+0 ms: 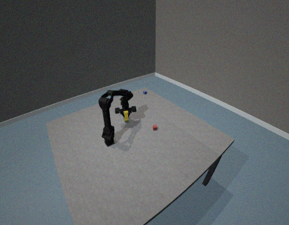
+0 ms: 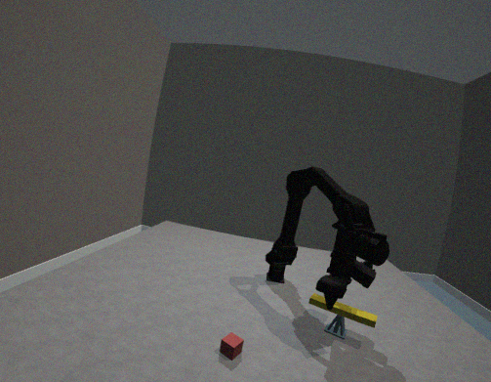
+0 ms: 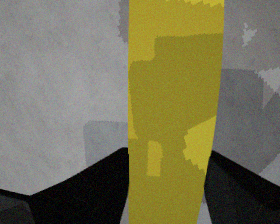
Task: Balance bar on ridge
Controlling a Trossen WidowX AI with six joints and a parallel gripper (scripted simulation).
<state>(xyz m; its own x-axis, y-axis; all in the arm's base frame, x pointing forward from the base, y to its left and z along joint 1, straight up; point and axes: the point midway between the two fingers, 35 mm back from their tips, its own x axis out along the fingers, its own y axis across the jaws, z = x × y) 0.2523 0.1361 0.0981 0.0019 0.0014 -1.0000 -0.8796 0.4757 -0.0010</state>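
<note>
Now: the yellow bar 3 cm to the left of my gripper tip and 1 cm ahead of it. From my gripper tip the other things lie so: red cube (23 cm to the right, 15 cm ahead, 5 cm below); blue cube (49 cm ahead, 36 cm to the left, 5 cm below).
</note>
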